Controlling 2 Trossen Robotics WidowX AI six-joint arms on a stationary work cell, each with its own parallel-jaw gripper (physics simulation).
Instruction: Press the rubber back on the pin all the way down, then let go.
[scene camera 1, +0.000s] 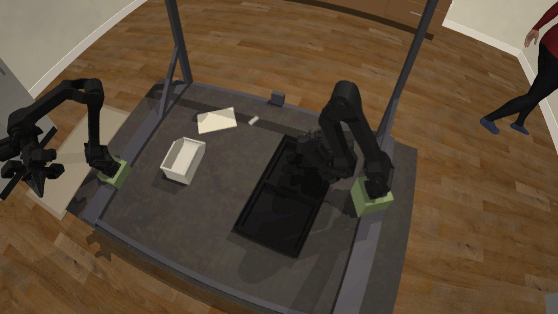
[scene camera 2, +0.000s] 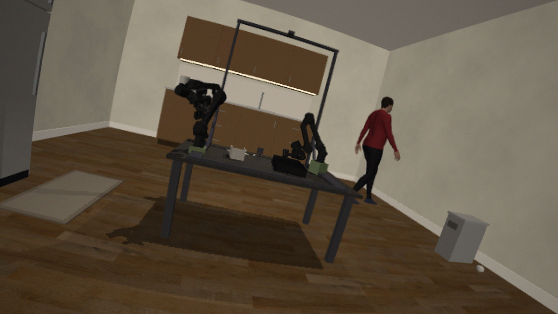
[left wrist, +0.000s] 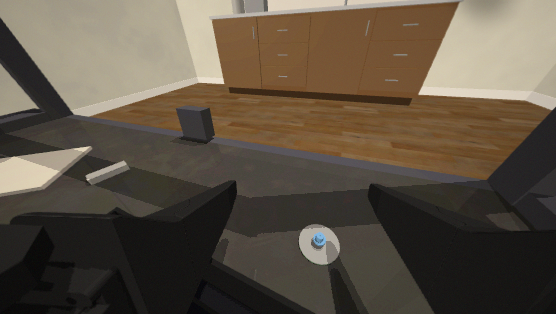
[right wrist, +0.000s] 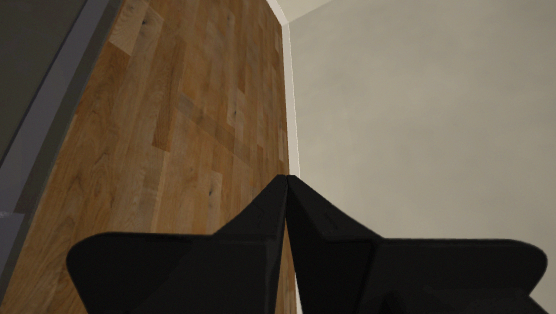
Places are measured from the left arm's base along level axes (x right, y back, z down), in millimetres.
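Pixels of known places: left gripper, between the fingertips: (scene camera 2: 288, 155) (left wrist: 301, 188); right gripper, between the fingertips: (scene camera 1: 41, 197) (scene camera 2: 209, 111) (right wrist: 285, 183); left arm's base, origin of its link: (scene camera 1: 375, 188) (scene camera 2: 319, 161); right arm's base, origin of its link: (scene camera 1: 111, 168) (scene camera 2: 198, 146).
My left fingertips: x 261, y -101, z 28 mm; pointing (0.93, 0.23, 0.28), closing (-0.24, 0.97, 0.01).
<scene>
Ahead of a thing's pixels: the offset from my left fingertips to its top centre. "pt": to the spot under its first point.
The pin, a round white disc @(dx -7, dy +17, dz +55 mm) (left wrist: 306, 246), lies on the table in the left wrist view, beyond the black tray's edge. The small blue rubber back @(pt dx -10, dy +16, dz +54 mm) (left wrist: 319, 239) stands at its middle; how far down it sits cannot be told. Neither shows in scene camera 1, where the left arm covers that area. My left gripper (left wrist: 301, 188) is open and empty; in the left wrist view the pin shows between and below its spread fingers, apart from both. My right gripper (right wrist: 285, 183) (scene camera 1: 39, 192) is shut and empty, off the table's left side in scene camera 1.
The black tray @(dx -190, dy -152, dz +14 mm) (scene camera 1: 266, 244) (scene camera 2: 289, 166) lies beside and under the left gripper. A white bin @(pt dx -81, dy -520, dz +19 mm) (scene camera 1: 176, 175), a cream plate @(dx +171, dy -372, dz +60 mm) (scene camera 1: 216, 121) (left wrist: 40, 171) and a small white bar @(dx +141, dy -226, dz +57 mm) (scene camera 1: 254, 120) (left wrist: 107, 172) lie to the left. A grey block @(dx +222, dy -120, dz +8 mm) (scene camera 1: 277, 98) (left wrist: 195, 123) stands at the far edge.
</scene>
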